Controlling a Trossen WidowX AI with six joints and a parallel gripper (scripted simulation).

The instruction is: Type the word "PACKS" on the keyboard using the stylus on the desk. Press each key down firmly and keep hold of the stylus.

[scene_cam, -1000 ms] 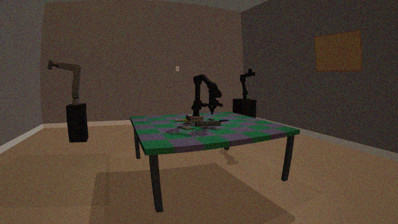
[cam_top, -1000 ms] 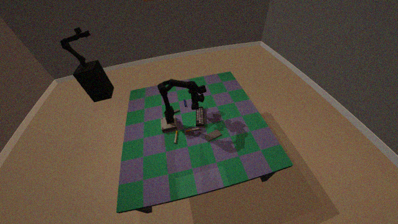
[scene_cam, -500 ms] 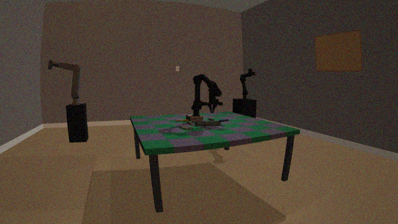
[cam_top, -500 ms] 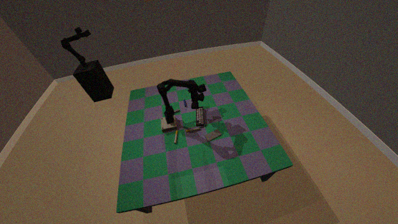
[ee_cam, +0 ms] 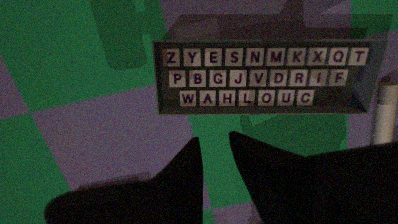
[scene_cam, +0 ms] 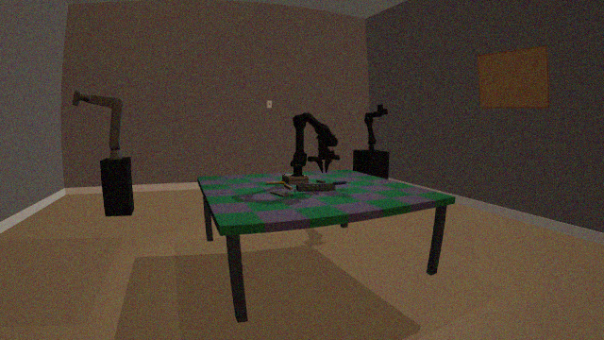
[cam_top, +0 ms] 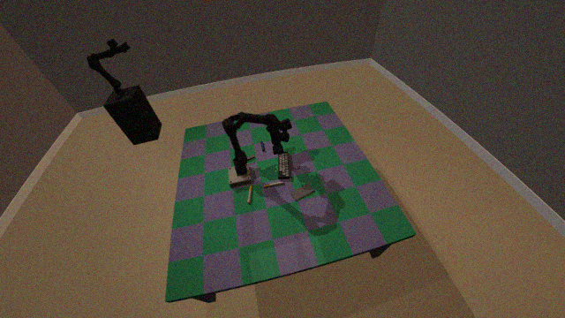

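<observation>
Now: the stylus 190 mm to the left of my gripper tip, 90 mm below it and 80 mm behind it. Round my gripper tip: flat grey piece: 300 mm to the right, 90 mm below, 70 mm ahead.
</observation>
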